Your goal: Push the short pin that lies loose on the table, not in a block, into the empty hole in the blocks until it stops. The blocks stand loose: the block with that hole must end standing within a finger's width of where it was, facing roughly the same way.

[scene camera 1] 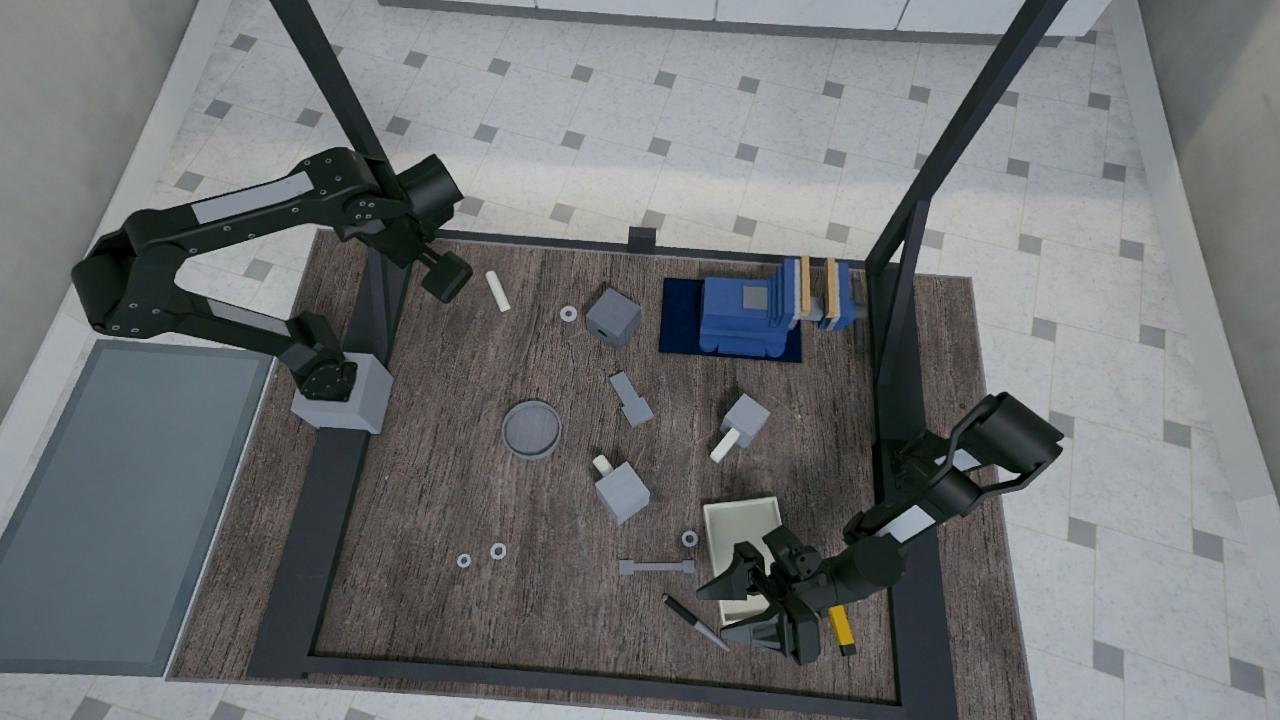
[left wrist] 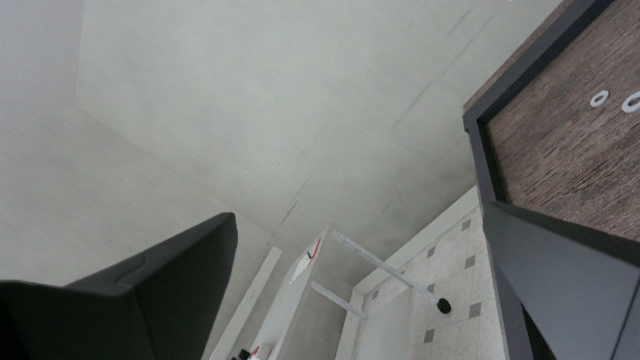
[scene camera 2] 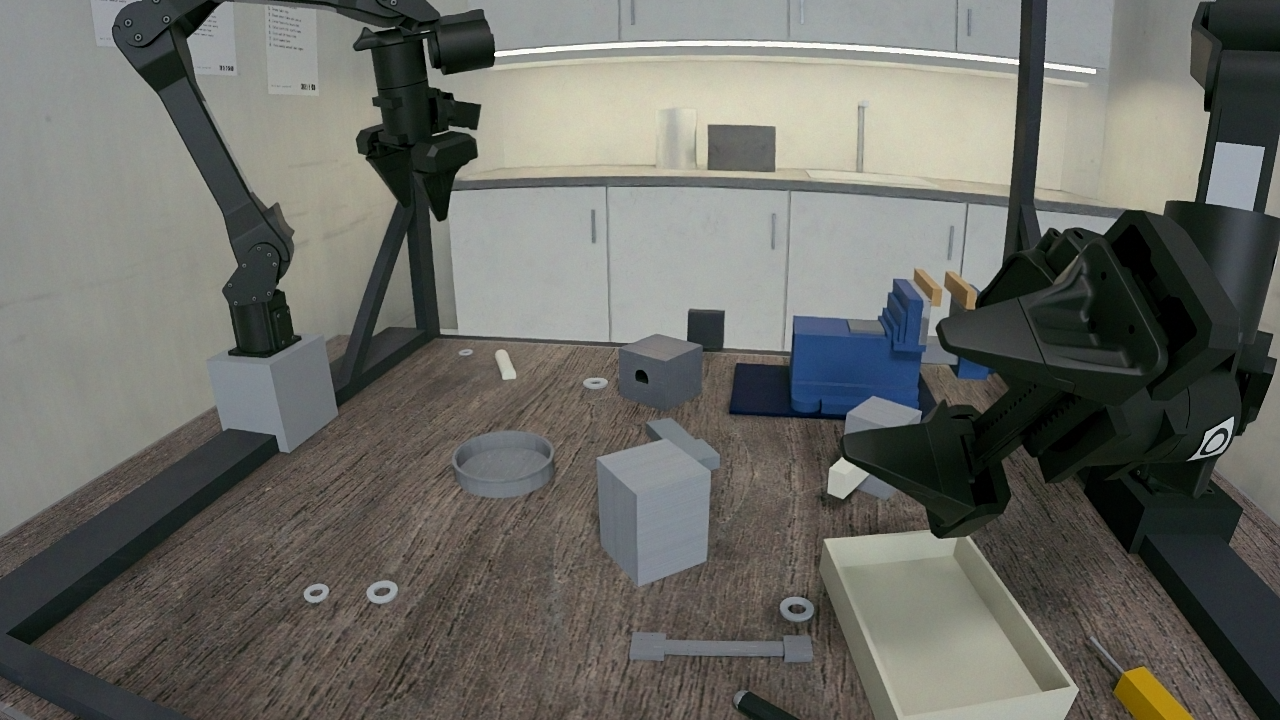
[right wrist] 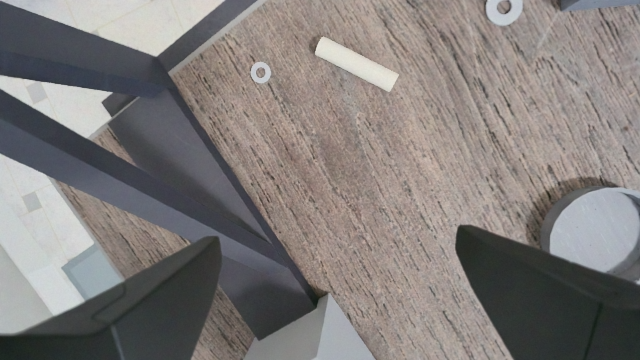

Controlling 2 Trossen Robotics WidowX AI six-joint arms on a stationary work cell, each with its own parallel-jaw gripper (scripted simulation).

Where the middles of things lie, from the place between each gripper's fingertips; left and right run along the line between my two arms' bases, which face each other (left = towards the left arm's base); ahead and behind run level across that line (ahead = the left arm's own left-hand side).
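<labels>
Short cream pin (right wrist: pixel 327 49): 25 cm below my right hand, 9 cm behind it and 5 cm to the left of it. Also from my right hand: round dish (scene camera 2: pixel 490 458), 17 cm to the left of it, 16 cm ahead of it and 24 cm below it; cream tray (scene camera 2: pixel 947 631), 54 cm to the left of it, 32 cm ahead of it and 25 cm below it.
Relative to my left hand, the cream tray is 200 mm below, 90 mm behind and 40 mm to the left; the round dish is 330 mm to the right, 240 mm behind and 200 mm below; the short cream pin is 490 mm behind, 440 mm to the right and 200 mm below.
</labels>
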